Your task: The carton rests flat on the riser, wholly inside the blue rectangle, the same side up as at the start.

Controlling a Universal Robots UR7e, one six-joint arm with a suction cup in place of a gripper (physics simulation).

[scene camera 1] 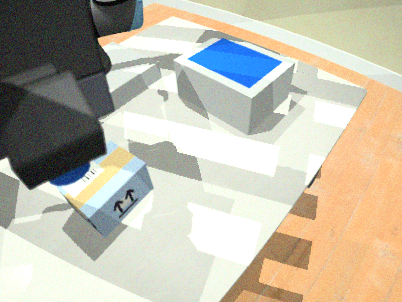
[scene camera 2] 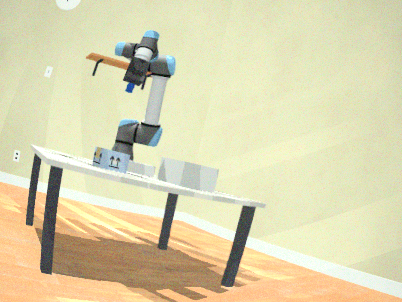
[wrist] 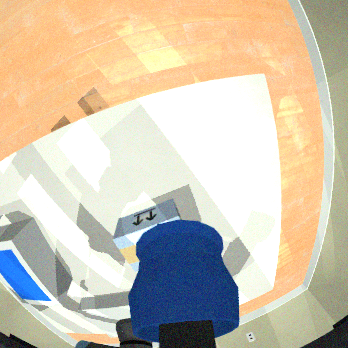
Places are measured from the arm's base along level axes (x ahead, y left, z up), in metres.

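Where they show: hand, its tool point: (scene camera 2: 128, 91) (wrist: 179, 253).
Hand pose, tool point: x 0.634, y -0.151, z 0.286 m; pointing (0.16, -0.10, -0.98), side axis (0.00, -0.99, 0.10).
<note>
After its pixels a point has its place.
The light blue carton (scene camera 1: 122, 197) {x 0.483, y -0.113, z 0.002 m} (scene camera 2: 114, 160) {x 0.483, y -0.115, z -0.012 m} (wrist: 145, 217) {x 0.483, y -0.116, z -0.013 m} with a tan tape stripe sits flat on the table, apart from the riser. Its two arrows point up, and its white label is on the top. The grey-white riser (scene camera 1: 220, 102) {x 0.390, y 0.206, z 0.000 m} (scene camera 2: 187, 175) {x 0.473, y 0.251, z -0.001 m} (wrist: 37, 245) {x 0.410, y 0.210, z -0.013 m} stands on the table with the blue rectangle (scene camera 1: 237, 62) {x 0.351, y 0.296, z 0.061 m} (wrist: 22, 275) {x 0.354, y 0.259, z 0.061 m} on its top. My gripper, a blue suction cup (scene camera 1: 70, 175) (scene camera 2: 130, 88) (wrist: 179, 240), is open and holds nothing. It hangs high above the table, with a large gap over the carton in scene camera 2. It hides part of the carton in the wrist view.
A low pale block (scene camera 1: 132, 82) {x 0.145, y 0.083, z -0.012 m} (scene camera 2: 142, 167) {x 0.140, y 0.109, z -0.020 m} lies by the arm's base, left of the riser in scene camera 1. A wooden shelf (scene camera 2: 112, 61) is on the wall behind the arm. The table (scene camera 2: 240, 201) {x 0.615, y 0.483, z -0.067 m} ends at the right in both scene views.
</note>
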